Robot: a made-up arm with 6 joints.
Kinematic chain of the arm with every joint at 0, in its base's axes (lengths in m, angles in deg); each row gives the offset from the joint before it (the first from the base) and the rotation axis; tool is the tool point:
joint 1: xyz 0 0 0.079 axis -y
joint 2: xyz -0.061 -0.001 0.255 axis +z
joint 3: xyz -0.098 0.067 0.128 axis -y
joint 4: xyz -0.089 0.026 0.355 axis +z
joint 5: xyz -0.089 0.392 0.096 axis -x
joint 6: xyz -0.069 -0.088 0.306 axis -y
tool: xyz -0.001 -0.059 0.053
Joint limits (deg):
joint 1: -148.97..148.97
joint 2: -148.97..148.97
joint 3: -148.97..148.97
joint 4: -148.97..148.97
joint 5: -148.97..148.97
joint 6: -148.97..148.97
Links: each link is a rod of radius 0.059 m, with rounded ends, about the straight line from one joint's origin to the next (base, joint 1, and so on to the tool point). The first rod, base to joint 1, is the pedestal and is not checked.
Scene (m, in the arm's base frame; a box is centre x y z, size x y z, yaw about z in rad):
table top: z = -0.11
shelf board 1: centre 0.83 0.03 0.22 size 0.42 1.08 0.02 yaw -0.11
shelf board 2: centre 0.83 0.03 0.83 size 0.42 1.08 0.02 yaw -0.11
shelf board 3: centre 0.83 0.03 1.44 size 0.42 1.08 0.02 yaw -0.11
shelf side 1: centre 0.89 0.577 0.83 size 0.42 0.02 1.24 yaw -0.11
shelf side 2: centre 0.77 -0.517 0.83 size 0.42 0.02 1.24 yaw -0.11
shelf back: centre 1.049 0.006 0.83 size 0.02 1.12 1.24 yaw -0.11
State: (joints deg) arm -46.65 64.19 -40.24 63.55 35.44 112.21
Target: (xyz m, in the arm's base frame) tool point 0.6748 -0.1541 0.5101
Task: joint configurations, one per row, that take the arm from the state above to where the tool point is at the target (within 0.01 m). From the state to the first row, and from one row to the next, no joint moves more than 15 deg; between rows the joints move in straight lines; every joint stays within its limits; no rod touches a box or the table.
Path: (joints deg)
1: -33.55 67.69 -25.94 75.61 49.25 103.48
2: -20.45 71.18 -11.64 87.67 63.06 94.76
3: -7.35 74.68 2.65 99.73 76.87 86.03
4: 5.75 78.17 16.95 111.79 90.68 77.30
5: 18.85 81.67 31.25 123.85 104.49 68.57
6: 27.24 92.19 43.29 124.53 115.61 78.10
7: 35.63 102.70 55.34 125.20 126.73 87.62
8: 44.02 113.22 67.39 125.88 137.85 97.15
9: 52.42 123.74 79.43 126.56 148.97 106.68
10: 37.53 125.70 65.35 128.40 148.97 106.60
11: 22.64 127.67 51.26 130.24 148.97 106.52
12: 7.76 129.63 37.17 132.08 148.97 106.44

